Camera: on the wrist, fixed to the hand. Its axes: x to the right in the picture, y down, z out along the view.
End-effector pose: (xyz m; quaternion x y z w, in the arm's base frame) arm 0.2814 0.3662 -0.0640 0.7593 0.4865 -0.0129 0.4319
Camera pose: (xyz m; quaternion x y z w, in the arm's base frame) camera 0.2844 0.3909 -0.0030 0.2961 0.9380 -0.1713 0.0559
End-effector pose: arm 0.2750 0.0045 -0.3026 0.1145 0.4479 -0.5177 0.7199
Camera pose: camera 0.2784 0.0593 -0.3389 0.0368 0.4904 -0.8695 0.0465
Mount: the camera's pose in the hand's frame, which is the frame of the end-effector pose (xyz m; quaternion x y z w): -0.0073 0.0377 -0.0535 0.1567 0.2517 -0.6415 0.7075
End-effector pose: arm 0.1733 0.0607 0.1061 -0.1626 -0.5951 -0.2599 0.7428
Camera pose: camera 0.2368 0.0632 0.0888 0.4486 -0.3791 -0.6081 0.5341
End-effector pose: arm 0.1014 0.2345 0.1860 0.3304 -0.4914 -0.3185 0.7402
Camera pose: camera 0.1548 0.2716 0.1965 0.7452 0.0007 -0.5400 0.3913
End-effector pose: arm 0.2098 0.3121 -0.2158 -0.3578 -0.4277 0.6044 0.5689
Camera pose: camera 0.2453 0.3112 -0.2713 -0.0418 -0.2942 0.0396 0.9540
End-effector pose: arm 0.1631 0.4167 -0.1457 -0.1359 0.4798 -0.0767 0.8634
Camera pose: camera 0.1139 0.4459 -0.1783 -0.2493 0.4576 -0.7175 0.4622
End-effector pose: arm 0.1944 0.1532 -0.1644 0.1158 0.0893 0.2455 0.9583
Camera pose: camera 0.1589 0.1913 -0.2048 0.1130 0.4171 -0.4259 0.7949
